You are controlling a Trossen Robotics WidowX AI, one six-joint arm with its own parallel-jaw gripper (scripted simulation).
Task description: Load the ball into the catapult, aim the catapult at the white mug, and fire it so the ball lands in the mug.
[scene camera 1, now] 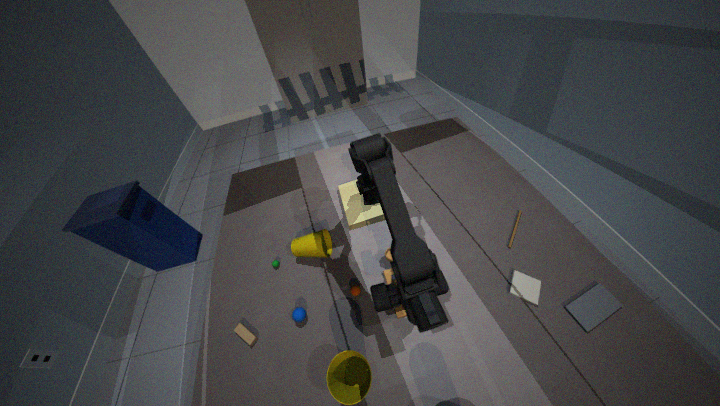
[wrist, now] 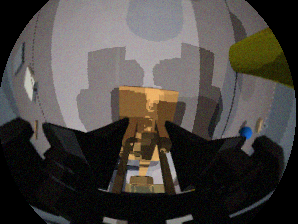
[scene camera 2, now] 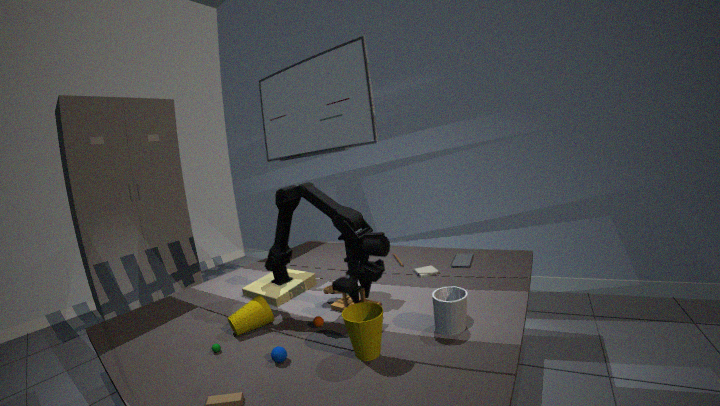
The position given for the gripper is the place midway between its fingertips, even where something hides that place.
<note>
In view: the gripper [scene camera 2: 362, 301], a wooden catapult [wrist: 146, 139] and a yellow cup [scene camera 2: 256, 313].
The gripper also shows in scene camera 1 [scene camera 1: 406, 297] and in the wrist view [wrist: 147, 122].
</note>
